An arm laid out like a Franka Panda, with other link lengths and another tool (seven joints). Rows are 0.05 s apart.
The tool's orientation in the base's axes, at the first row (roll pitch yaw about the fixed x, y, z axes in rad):
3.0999 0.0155 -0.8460
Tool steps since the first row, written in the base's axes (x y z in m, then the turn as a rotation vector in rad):
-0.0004 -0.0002 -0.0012 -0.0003 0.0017 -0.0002
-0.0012 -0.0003 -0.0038 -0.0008 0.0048 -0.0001
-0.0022 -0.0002 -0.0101 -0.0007 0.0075 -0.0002
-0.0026 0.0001 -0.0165 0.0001 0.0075 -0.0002
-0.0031 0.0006 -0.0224 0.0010 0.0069 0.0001
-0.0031 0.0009 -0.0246 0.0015 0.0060 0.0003
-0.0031 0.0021 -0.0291 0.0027 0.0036 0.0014
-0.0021 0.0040 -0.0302 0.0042 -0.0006 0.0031
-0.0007 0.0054 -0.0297 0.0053 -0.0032 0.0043
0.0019 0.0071 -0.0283 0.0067 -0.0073 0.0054
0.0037 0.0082 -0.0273 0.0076 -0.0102 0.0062
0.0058 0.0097 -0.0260 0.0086 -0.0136 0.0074
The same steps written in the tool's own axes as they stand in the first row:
-0.0001 0.0004 0.0012 -0.0015 -0.0009 0.0002
-0.0005 0.0009 0.0039 -0.0041 -0.0026 0.0001
-0.0012 0.0014 0.0102 -0.0061 -0.0045 0.0001
-0.0015 0.0012 0.0166 -0.0055 -0.0051 0.0001
-0.0022 0.0010 0.0225 -0.0045 -0.0053 -0.0003
-0.0023 0.0007 0.0247 -0.0035 -0.0051 -0.0005
-0.0032 -0.0003 0.0292 -0.0009 -0.0043 -0.0016
-0.0039 -0.0023 0.0302 0.0032 -0.0026 -0.0033
-0.0040 -0.0043 0.0296 0.0058 -0.0017 -0.0045
-0.0036 -0.0073 0.0281 0.0098 0.0001 -0.0056
-0.0033 -0.0093 0.0270 0.0126 0.0013 -0.0063
-0.0030 -0.0118 0.0256 0.0158 0.0029 -0.0075

